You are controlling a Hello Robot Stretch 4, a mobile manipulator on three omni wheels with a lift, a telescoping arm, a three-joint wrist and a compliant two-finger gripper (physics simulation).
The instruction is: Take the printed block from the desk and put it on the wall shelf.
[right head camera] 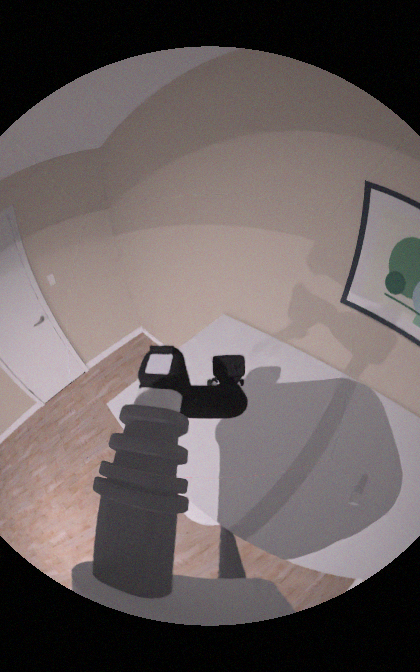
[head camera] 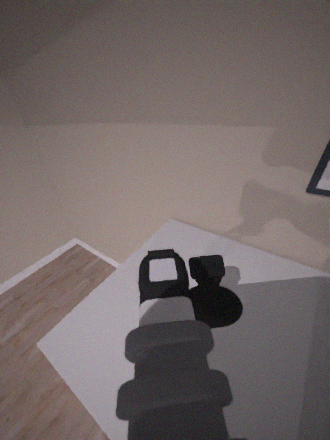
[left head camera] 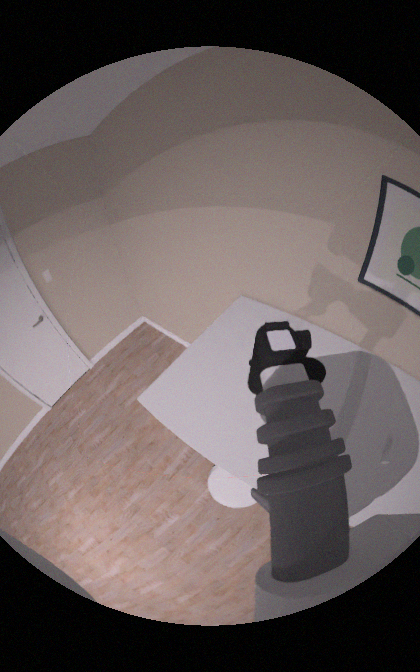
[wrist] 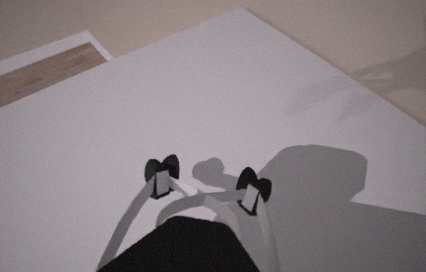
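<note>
The white desk (head camera: pixel 90 345) (left head camera: pixel 200 400) (right head camera: pixel 202 445) (wrist: pixel 75 150) stands against the wall, partly in shadow. A small narrow thing (left head camera: pixel 386 451) (right head camera: pixel 357 492) lies in the shadow on its right part; whether it is the printed block is too small to tell. My gripper (wrist: pixel 208 175) is open in the wrist view, its two fingertips apart with bare desk behind them and no block between them. It is over the desk, well to the left of the small thing. In the head view the wrist and arm hide the fingers. The wall shelf does not show in these views.
A dark-framed picture (head camera: pixel 320 170) (left head camera: pixel 375 235) (right head camera: pixel 359 240) hangs on the wall at the right. A round white thing (left head camera: pixel 230 487) (right head camera: pixel 200 516) shows at the desk's near edge. A white door (left head camera: pixel 30 345) (right head camera: pixel 30 350) is at the far left, beyond wooden floor (left head camera: pixel 100 475).
</note>
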